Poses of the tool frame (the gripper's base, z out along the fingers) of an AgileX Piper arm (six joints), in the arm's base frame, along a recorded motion.
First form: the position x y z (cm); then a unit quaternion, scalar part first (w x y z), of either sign.
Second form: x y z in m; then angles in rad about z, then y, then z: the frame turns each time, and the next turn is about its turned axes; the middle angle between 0 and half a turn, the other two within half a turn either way. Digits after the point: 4 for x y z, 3 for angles.
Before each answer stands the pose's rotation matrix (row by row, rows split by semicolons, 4 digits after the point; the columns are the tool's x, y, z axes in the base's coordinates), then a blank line. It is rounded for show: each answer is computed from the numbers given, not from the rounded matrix.
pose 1, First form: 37.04, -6.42, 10.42, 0.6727, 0.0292, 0.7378, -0.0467
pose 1, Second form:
-0.0932 0.1059 0.9900; -0.0197 0.9939 -0.1082; -0.9955 -0.0296 -0.0905

0.3704, -0.0642, 0.1042, -0.109, 1.661, -0.030
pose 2, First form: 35.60, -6.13, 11.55, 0.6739, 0.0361, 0.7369, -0.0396
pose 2, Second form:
-0.0891 0.1066 0.9903; -0.0002 0.9943 -0.1070; -0.9960 -0.0097 -0.0886

0.3560, -0.0613, 0.1155, -0.108, 1.660, -0.010
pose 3, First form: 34.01, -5.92, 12.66, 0.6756, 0.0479, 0.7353, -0.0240
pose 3, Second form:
-0.0825 0.1029 0.9913; 0.0380 0.9943 -0.1000; -0.9959 0.0294 -0.0860

0.3401, -0.0592, 0.1266, -0.101, 1.657, 0.030
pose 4, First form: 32.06, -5.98, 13.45, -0.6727, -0.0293, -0.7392, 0.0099
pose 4, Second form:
-0.0931 0.0566 0.9940; 0.0300 0.9981 -0.0541; -0.9952 0.0248 -0.0947

0.3206, -0.0598, 0.1345, -0.054, 1.666, 0.025
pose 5, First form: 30.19, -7.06, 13.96, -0.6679, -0.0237, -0.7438, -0.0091
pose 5, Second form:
-0.1067 0.0231 0.9940; 0.0474 0.9987 -0.0181; -0.9932 0.0452 -0.1076

0.3019, -0.0706, 0.1396, -0.018, 1.679, 0.045
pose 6, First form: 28.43, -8.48, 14.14, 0.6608, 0.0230, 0.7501, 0.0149
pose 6, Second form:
-0.1257 0.0148 0.9920; 0.0542 0.9985 -0.0080; -0.9906 0.0527 -0.1263

0.2843, -0.0848, 0.1414, -0.008, 1.697, 0.053
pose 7, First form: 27.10, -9.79, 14.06, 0.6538, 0.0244, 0.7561, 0.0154
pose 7, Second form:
-0.1439 0.0168 0.9895; 0.0570 0.9983 -0.0086; -0.9880 0.0552 -0.1446

0.2710, -0.0979, 0.1406, -0.009, 1.716, 0.056
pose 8, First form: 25.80, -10.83, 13.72, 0.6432, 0.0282, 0.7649, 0.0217
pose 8, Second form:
-0.1710 0.0152 0.9851; 0.0711 0.9975 -0.0031; -0.9827 0.0695 -0.1717

0.2580, -0.1083, 0.1372, -0.003, 1.743, 0.071
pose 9, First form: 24.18, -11.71, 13.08, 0.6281, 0.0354, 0.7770, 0.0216
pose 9, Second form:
-0.2084 0.0279 0.9776; 0.0821 0.9966 -0.0109; -0.9746 0.0780 -0.2100

0.2418, -0.1171, 0.1308, -0.011, 1.782, 0.080
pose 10, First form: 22.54, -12.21, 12.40, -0.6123, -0.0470, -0.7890, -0.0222
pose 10, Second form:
-0.2459 0.0470 0.9682; 0.1013 0.9946 -0.0225; -0.9640 0.0926 -0.2493

0.2254, -0.1221, 0.1240, -0.023, 1.823, 0.096
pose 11, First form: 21.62, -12.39, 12.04, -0.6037, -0.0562, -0.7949, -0.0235
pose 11, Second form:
-0.2648 0.0610 0.9624; 0.1177 0.9926 -0.0305; -0.9571 0.1052 -0.2700

0.2162, -0.1239, 0.1204, -0.032, 1.844, 0.109
